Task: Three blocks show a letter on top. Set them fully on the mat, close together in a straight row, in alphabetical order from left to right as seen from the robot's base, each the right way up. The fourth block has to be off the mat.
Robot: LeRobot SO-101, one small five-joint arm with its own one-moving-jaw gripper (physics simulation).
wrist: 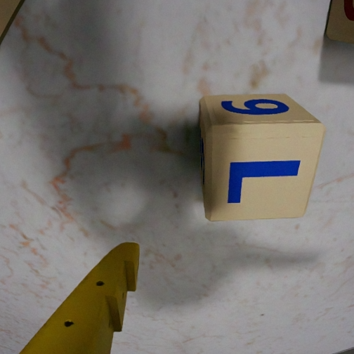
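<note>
A cream block (265,192) with a blue L on its top face stands on the pale marbled surface, right of the middle of the wrist view. The L looks turned in this view. A blue 6 or 9 shows on the block's far side face. My gripper is fully open: one yellow notched jaw (131,255) shows at the lower left, and the moving jaw is out of the picture. The jaw's tip is to the lower left of the L block, apart from it. Part of another block (341,25) with a red mark shows at the upper right corner. The mat cannot be made out.
A tan edge of some object (7,14) shows at the upper left corner; too little of it shows to tell what it is. The marbled surface (165,280) has soft shadows. A dark grey edge shows at the lower right corner.
</note>
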